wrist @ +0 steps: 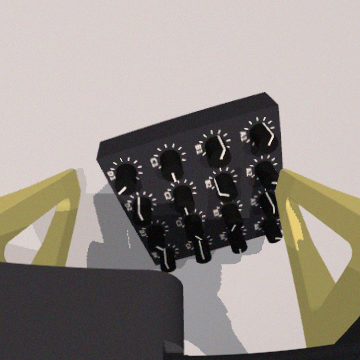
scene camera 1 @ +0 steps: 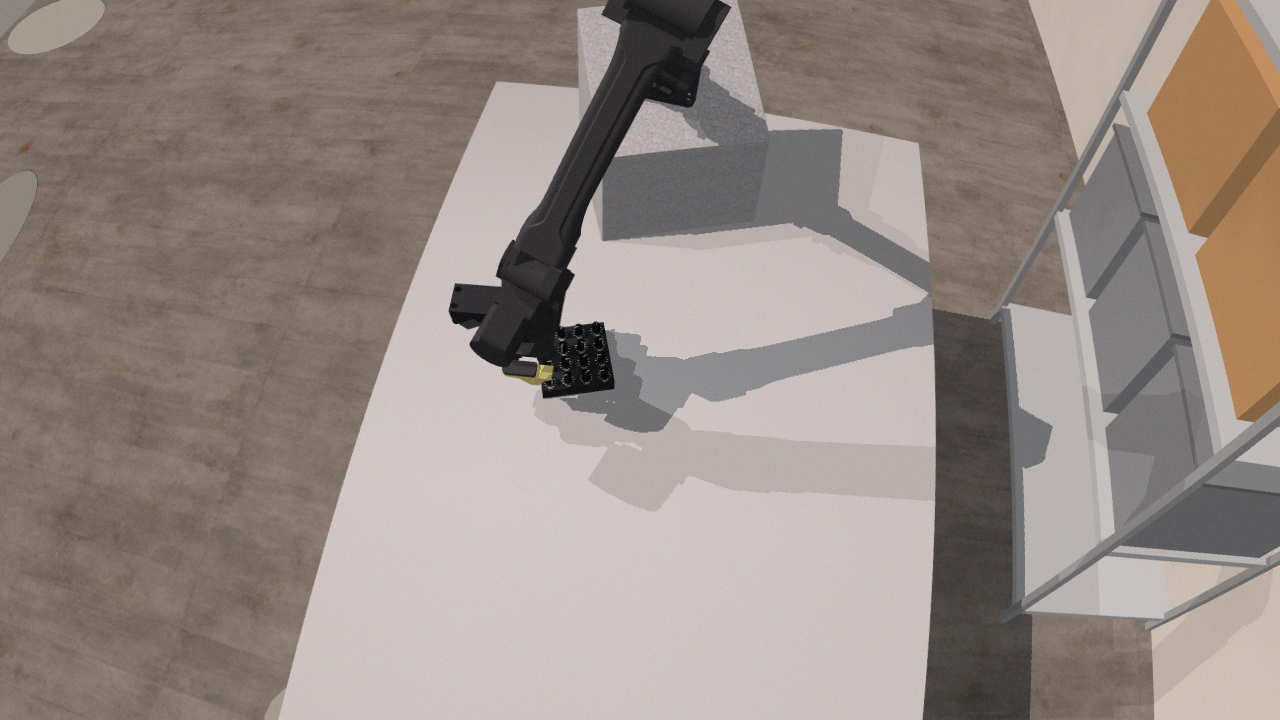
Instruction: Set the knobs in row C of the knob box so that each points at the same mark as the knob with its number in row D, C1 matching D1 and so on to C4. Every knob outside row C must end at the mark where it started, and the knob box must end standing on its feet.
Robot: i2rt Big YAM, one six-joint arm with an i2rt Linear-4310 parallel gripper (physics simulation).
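Places are measured from the arm's base along level axes (x ahead, y left, z up), in centimetres.
Pixels of known places: gripper, fingertip midpoint: (wrist: 177,179) (scene camera 1: 540,353); arm's base, origin of the base link: (scene camera 1: 659,76).
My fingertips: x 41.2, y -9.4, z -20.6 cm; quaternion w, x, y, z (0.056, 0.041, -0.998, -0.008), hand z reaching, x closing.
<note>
For each thing: its top centre in the pictures, then the offset to it from my fingertips. Level surfaces: height alone.
- black knob box, middle of its top: (wrist: 211,216) (scene camera 1: 573,350) dx -2.7, dy +4.2, dz -1.9 cm
- Knob D1, middle of its top: (wrist: 125,186) dx +2.5, dy +1.9, dz -1.9 cm
- C1, middle of its top: (wrist: 172,173) dx +0.0, dy +1.0, dz -1.9 cm
- D2, middle of its top: (wrist: 141,219) (scene camera 1: 567,374) dx +1.6, dy +4.4, dz -1.9 cm
- C2, middle of its top: (wrist: 184,207) (scene camera 1: 565,359) dx -1.0, dy +3.5, dz -1.9 cm
- D3, middle of its top: (wrist: 156,246) (scene camera 1: 585,372) dx +0.6, dy +6.9, dz -1.9 cm
- C3, middle of its top: (wrist: 195,236) (scene camera 1: 583,356) dx -1.9, dy +6.0, dz -1.9 cm
- D4, middle of its top: (wrist: 167,268) dx -0.3, dy +9.4, dz -1.9 cm
- C4, middle of its top: (wrist: 203,258) (scene camera 1: 601,354) dx -2.8, dy +8.5, dz -1.9 cm
- white table, its level: dz -5.7 cm
The black knob box (scene camera 1: 578,390) (wrist: 187,122) appears to lie flat on the table, its knobs upward. In the wrist view row D is leftmost, then C, B, A. Knob D1 (wrist: 125,176) points lower left and C1 (wrist: 171,162) points down. D2 (wrist: 142,206) has its line upward; C2 (wrist: 183,195) points down. D3 (wrist: 156,234) and C3 (wrist: 194,222) both seem to point lower right. D4 (wrist: 167,261) and C4 (wrist: 202,251) have similar upward lines. My gripper (scene camera 1: 542,370) (wrist: 177,179) is open and empty above the box; its right finger overlaps row A's edge in view.
The white table (scene camera 1: 626,582) (wrist: 75,60) carries the grey block (scene camera 1: 680,192) under the arm. The arm (scene camera 1: 581,170) reaches over the box's left side in the scene view. A shelf rack (scene camera 1: 1016,465) with grey and orange bins stands beyond the table's right edge.
</note>
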